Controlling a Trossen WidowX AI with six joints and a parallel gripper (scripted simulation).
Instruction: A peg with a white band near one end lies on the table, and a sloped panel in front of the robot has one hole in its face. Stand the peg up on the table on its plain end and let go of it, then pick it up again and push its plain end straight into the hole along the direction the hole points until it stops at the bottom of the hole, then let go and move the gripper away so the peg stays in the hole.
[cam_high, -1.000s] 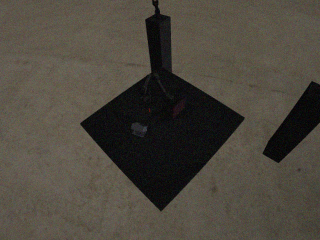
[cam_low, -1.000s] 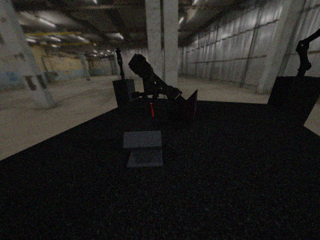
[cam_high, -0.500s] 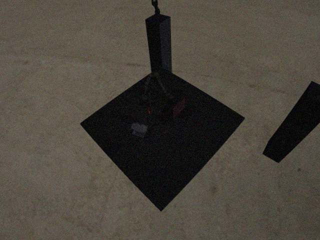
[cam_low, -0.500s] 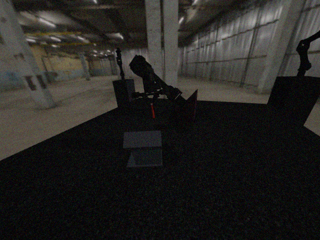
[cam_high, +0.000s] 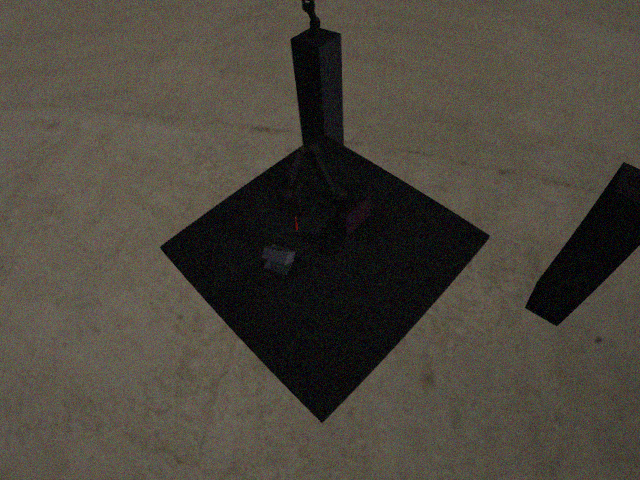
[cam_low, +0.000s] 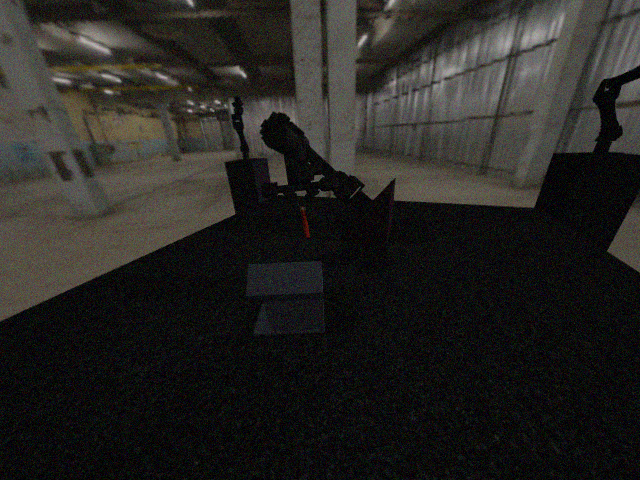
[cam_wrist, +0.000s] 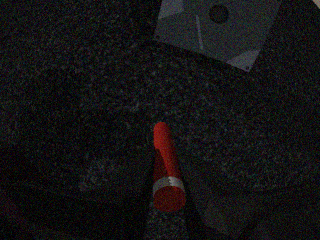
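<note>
My gripper tip is now 170 mm short of the sloped panel, 20 mm to the right of it and 60 mm above it. Round my gripper tip: red peg (10 mm behind, 10 mm above); then grey base (190 mm ahead, 30 mm to the left, 120 mm below).
</note>
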